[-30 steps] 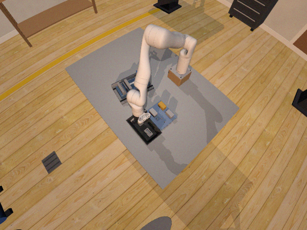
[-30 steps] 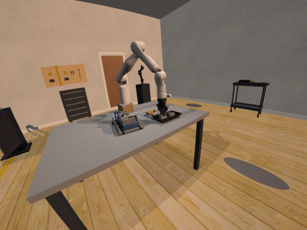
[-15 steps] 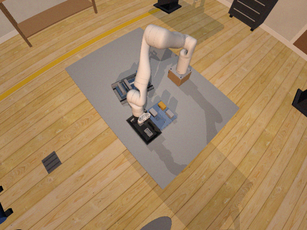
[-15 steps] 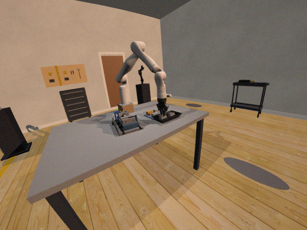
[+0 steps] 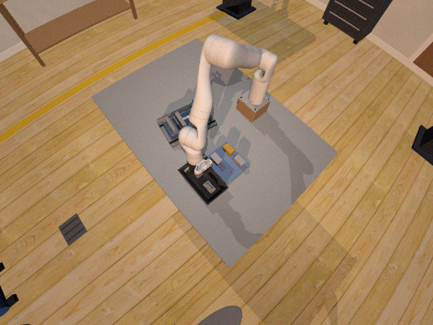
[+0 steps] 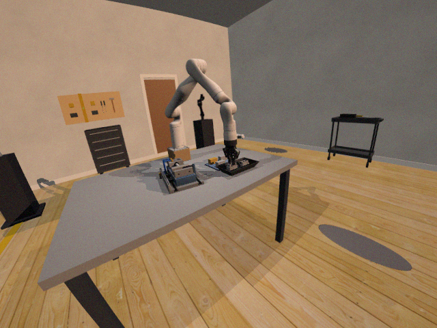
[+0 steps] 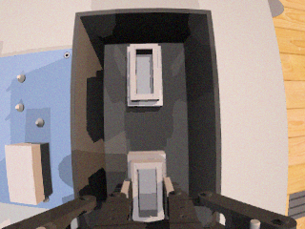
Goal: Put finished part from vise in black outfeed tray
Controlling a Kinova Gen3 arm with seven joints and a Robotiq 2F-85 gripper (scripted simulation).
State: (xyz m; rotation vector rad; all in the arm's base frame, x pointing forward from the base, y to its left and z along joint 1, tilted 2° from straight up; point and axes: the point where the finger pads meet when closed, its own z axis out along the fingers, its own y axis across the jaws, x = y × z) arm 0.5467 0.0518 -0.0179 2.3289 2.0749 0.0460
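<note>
Right now the blank is 13 cm behind my hand, 4 cm below it and 2 cm to the left of it. Round my hand: screw rod: 25 cm to the right, 20 cm behind, 1 cm above; then blue fixture plate: 16 cm behind, 7 cm to the left, 6 cm below; then orange block: 22 cm behind, 4 cm below, 3 cm to the left.
</note>
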